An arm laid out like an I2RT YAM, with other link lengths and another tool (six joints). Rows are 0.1 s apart.
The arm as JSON. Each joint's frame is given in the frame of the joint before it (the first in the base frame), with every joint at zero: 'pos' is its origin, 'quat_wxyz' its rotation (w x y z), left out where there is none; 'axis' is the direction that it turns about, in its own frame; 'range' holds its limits. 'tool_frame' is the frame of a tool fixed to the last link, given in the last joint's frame.
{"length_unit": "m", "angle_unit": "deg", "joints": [
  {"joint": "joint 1", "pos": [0.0, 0.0, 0.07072], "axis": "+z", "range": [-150.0, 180.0]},
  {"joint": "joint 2", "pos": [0.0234, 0.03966, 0.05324], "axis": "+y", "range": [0.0, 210.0]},
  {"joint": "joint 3", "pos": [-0.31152, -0.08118, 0.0], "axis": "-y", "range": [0.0, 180.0]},
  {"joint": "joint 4", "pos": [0.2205, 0.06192, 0.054], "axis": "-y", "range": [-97.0, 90.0]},
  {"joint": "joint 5", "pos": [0.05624, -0.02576, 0.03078], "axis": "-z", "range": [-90.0, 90.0]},
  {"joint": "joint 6", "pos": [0.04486, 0.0, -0.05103], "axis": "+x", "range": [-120.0, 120.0]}
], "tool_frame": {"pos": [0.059, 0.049, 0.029], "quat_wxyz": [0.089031, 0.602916, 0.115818, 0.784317]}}
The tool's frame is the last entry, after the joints.
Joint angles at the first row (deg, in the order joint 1, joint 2, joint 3, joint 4, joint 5, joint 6):
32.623 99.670 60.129 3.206 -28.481 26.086
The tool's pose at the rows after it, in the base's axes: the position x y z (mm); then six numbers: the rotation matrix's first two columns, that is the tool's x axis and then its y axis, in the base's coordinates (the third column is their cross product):
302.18 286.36 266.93 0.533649 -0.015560 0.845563 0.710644 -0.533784 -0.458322
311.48 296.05 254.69 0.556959 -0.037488 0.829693 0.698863 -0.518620 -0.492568
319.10 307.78 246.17 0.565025 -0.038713 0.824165 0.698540 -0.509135 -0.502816
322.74 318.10 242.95 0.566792 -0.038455 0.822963 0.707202 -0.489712 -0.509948
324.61 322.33 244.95 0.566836 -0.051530 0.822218 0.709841 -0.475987 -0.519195
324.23 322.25 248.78 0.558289 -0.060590 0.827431 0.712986 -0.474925 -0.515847
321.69 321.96 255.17 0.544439 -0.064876 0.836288 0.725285 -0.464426 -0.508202
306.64 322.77 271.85 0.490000 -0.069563 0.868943 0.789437 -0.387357 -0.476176
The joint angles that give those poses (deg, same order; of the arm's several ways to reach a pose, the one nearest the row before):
33.342 102.098 58.742 9.063 -31.185 28.891
33.813 105.676 59.252 12.934 -32.155 31.256
34.599 108.769 61.067 14.443 -32.256 32.087
35.367 110.841 62.783 15.382 -32.850 32.519
35.679 111.486 63.510 16.462 -33.318 33.438
35.765 111.062 63.457 16.960 -33.049 33.682
35.857 110.274 63.458 17.137 -33.283 33.369
36.410 108.306 62.536 19.730 -36.305 31.269

